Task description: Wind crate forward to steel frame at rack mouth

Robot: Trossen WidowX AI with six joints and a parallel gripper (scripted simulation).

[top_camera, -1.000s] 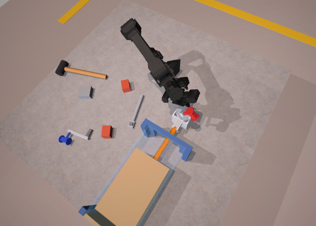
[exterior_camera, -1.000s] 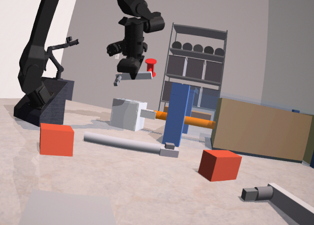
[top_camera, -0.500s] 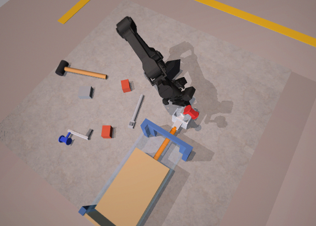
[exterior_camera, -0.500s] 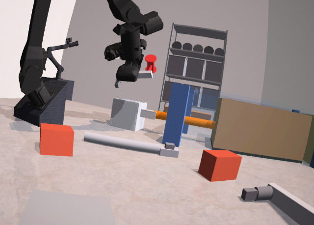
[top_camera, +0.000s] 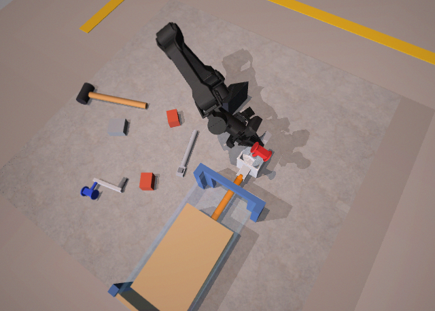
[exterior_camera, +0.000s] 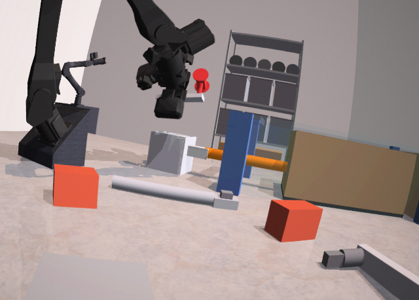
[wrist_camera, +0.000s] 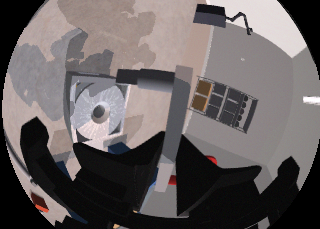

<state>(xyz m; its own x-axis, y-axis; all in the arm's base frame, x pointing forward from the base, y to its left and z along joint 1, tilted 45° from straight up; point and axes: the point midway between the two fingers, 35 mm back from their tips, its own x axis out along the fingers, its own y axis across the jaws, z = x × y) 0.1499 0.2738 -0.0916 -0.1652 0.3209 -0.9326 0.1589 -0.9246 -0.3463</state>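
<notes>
The red knob lies 5 cm above my gripper tip, 4 cm ahead of it and 1 cm to the left of it. Also, from my gripper tip: frame: 17 cm ahead, 7 cm below, 1 cm to the right; then grey winch: 14 cm below, 3 cm to the right; then crank handle: 1 cm ahead, 1 cm above.
</notes>
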